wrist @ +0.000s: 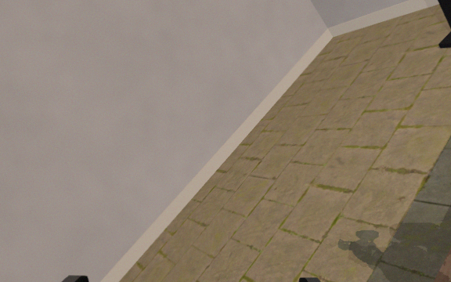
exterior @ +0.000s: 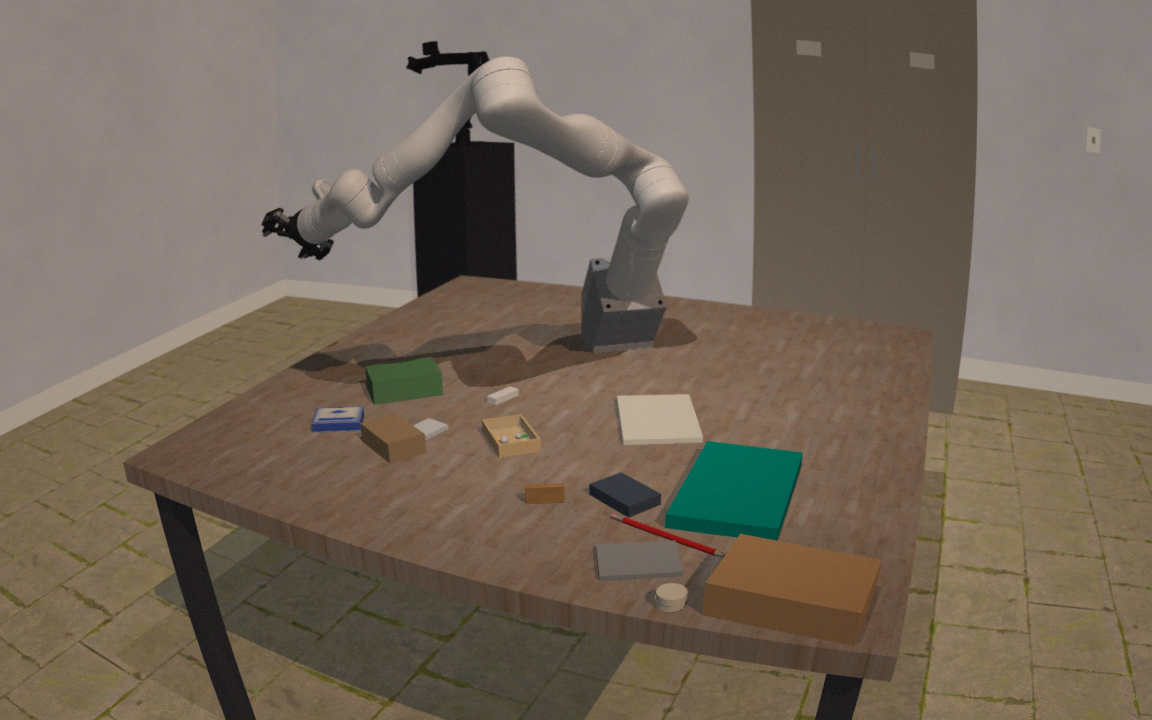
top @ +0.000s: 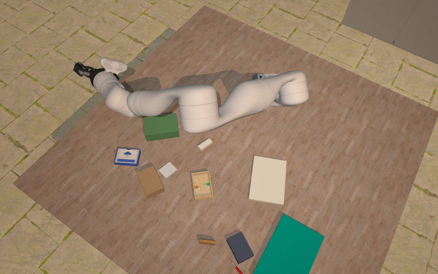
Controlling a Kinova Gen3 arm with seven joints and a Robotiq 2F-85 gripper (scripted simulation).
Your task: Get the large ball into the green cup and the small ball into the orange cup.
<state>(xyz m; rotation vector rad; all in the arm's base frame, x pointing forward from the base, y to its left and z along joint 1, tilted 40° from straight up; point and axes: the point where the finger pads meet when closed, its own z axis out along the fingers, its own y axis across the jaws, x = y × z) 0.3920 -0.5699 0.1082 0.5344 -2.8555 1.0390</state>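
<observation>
Right now my hand is 51 cm to the right of the wooden puzzle box, 29 cm above it and 7 cm past it. The rest, counted from my hand: brown block 37 cm to the left, 28 cm below, 7 cm ahead; blue-and-white box 29 cm below, 22 cm to the left, 7 cm ahead; green box 28 cm below, 20 cm to the left, 12 cm behind.
</observation>
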